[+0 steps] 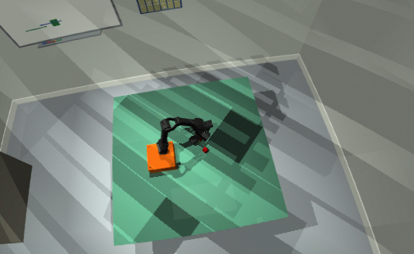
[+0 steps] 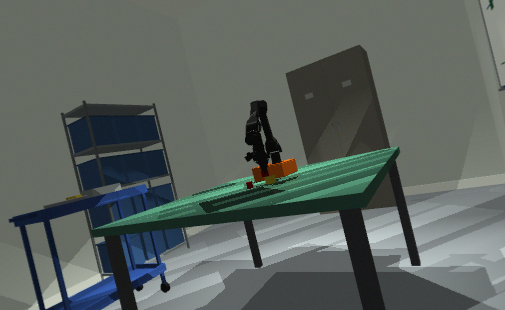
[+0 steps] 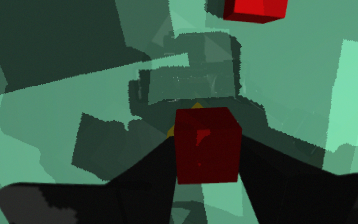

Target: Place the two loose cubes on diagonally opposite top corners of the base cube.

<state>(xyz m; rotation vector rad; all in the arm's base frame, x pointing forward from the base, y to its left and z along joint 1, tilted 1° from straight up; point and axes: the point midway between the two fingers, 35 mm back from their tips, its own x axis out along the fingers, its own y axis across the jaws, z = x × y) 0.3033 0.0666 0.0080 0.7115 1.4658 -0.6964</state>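
The yellow cube is 10 mm behind my gripper tip, 20 mm to the left of it and 40 mm below it.
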